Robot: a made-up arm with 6 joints. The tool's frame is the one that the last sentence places.
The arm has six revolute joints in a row. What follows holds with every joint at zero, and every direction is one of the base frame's. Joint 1 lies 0.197 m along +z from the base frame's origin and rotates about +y. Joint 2 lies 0.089 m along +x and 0.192 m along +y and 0.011 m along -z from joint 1 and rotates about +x. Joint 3 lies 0.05 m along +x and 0.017 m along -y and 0.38 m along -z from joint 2 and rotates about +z. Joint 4 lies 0.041 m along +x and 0.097 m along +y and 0.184 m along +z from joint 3 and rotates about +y. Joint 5 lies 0.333 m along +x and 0.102 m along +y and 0.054 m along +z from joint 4 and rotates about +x. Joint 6 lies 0.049 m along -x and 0.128 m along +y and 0.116 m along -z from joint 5 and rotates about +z. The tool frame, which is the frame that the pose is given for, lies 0.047 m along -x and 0.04 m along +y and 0.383 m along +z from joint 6; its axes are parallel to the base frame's.
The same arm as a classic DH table. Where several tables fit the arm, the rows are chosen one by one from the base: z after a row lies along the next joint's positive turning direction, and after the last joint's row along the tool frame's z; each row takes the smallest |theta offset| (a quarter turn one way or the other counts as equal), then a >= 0, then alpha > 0; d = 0 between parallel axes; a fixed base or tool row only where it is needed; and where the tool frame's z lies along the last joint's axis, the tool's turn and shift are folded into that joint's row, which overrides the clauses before.
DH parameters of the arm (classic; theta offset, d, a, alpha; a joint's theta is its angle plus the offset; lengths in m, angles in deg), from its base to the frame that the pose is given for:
base (fixed): 0 0.197 0 -90
joint 1: 90 0.192 0.011 90
joint 2: -90 0.139 0.017 90
joint 3: 90 -0.196 0.041 -90
joint 4: -90 0.199 0.054 -90
joint 5: -90 0.284 0.128 -90
joint 6: 49.6 0 0.0617 0
tool (fixed): -139.6 0.267 0 0

